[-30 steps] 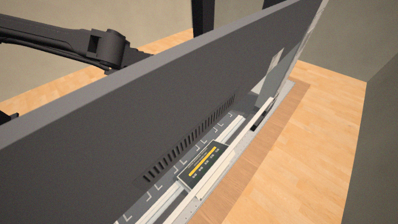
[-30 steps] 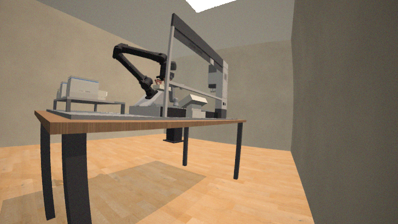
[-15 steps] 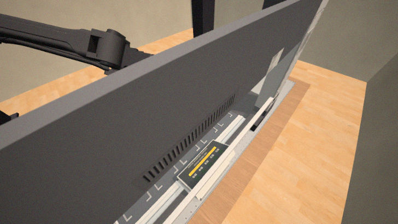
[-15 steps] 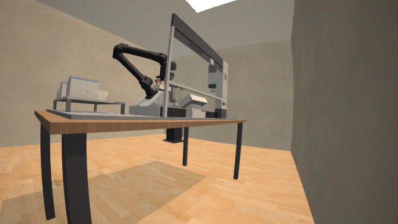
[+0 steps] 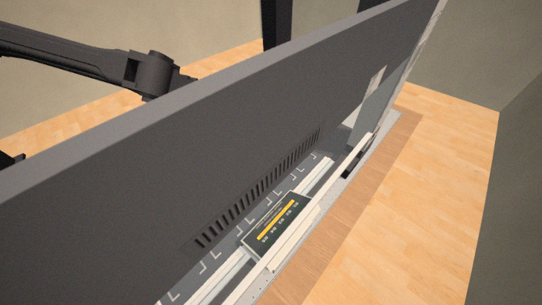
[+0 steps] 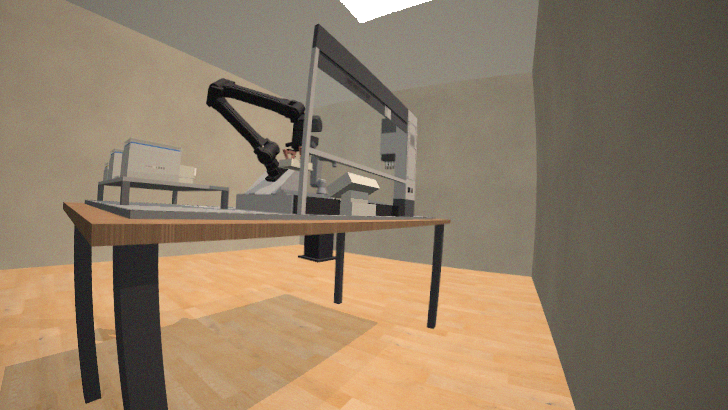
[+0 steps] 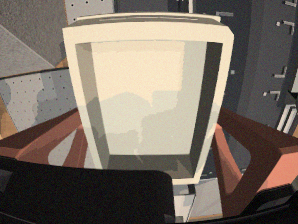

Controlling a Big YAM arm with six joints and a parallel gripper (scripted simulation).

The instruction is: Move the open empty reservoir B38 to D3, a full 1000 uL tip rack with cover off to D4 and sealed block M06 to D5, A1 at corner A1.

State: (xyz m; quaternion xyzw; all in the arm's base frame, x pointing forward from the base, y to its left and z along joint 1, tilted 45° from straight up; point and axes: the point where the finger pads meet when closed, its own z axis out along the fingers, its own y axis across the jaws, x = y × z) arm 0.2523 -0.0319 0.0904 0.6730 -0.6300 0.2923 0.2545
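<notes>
Right now my hand is 20 cm above the rg label. Round my hand: shelf label: 9 cm behind, 36 cm to the right, 20 cm below; regrip nest rg: 20 cm below; cream one-well reservoir: 1 cm below.
</notes>
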